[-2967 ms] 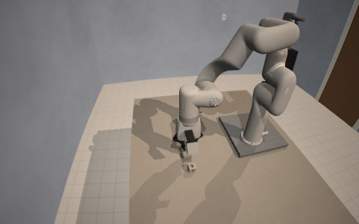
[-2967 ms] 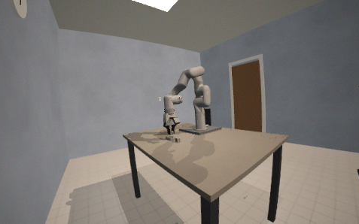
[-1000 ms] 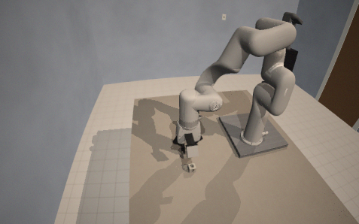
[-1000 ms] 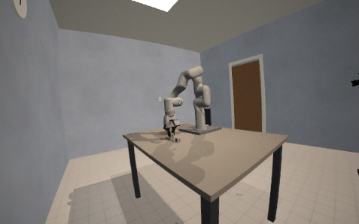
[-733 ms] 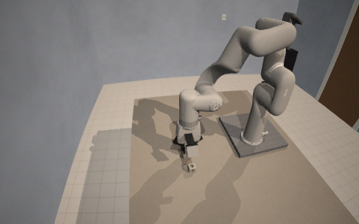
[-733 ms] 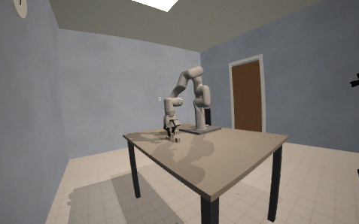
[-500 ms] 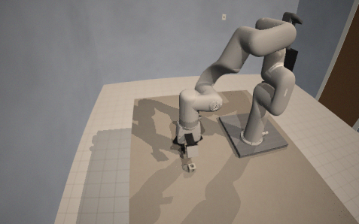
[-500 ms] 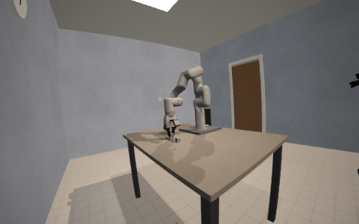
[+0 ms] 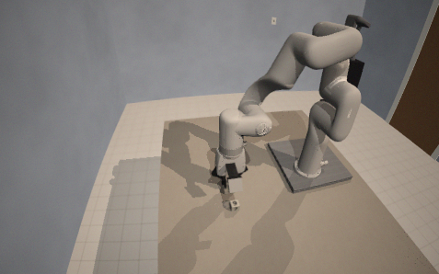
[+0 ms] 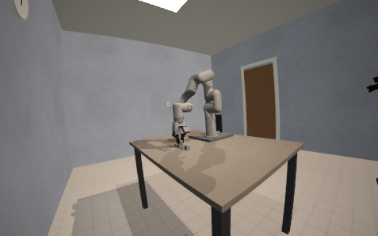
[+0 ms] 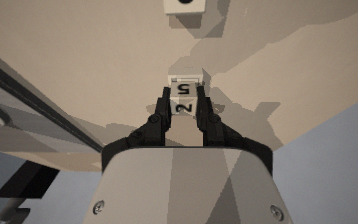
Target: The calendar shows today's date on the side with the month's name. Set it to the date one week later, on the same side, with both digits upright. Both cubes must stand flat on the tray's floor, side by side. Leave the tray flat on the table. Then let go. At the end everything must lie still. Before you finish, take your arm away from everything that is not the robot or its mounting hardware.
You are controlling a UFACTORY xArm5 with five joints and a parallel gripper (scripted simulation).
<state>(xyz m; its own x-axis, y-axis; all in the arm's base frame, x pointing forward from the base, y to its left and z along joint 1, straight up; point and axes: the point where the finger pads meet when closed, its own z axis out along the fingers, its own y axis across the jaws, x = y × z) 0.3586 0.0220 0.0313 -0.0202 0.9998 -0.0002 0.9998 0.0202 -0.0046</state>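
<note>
Now: hand 4 cm above the calendar tray and 2 cm to the left of it.
</note>
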